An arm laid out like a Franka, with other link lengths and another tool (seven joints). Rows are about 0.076 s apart.
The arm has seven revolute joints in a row. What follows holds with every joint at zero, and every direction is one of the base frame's. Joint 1 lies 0.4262 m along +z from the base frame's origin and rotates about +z. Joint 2 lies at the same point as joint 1 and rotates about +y. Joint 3 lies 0.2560 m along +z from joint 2 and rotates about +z. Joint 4 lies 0.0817 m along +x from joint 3 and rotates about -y. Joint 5 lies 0.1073 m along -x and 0.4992 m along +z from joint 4 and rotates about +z. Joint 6 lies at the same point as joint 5 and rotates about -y. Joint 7 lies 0.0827 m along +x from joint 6 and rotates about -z. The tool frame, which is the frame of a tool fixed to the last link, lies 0.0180 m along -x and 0.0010 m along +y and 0.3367 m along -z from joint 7; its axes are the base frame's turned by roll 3.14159, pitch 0.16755 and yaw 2.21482 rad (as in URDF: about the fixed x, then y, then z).
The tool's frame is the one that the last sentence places.
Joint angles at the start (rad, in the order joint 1, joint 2, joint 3, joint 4, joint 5, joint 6, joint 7):
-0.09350 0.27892 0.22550 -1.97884 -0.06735 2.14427 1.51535
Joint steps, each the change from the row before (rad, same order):
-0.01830 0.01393 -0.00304 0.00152 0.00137 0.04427 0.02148
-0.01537 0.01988 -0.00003 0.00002 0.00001 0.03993 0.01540
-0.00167 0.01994 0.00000 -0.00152 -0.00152 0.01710 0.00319
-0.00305 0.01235 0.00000 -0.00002 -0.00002 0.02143 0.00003
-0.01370 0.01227 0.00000 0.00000 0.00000 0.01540 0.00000
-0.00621 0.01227 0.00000 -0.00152 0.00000 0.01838 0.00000
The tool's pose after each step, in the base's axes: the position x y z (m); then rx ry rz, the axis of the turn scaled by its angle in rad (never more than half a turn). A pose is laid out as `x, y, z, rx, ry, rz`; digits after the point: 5 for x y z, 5 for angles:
0.65456, 0.09252, 0.07100, 2.82745, 1.24029, -0.34213
0.66260, 0.08507, 0.06068, 2.85155, 1.19698, -0.31100
0.66036, 0.08529, 0.04812, 2.85792, 1.19365, -0.31564
0.66318, 0.08476, 0.04156, 2.86227, 1.18932, -0.30039
0.66478, 0.07690, 0.03468, 2.87417, 1.17079, -0.29443
0.66574, 0.07412, 0.02726, 2.88085, 1.16253, -0.28597

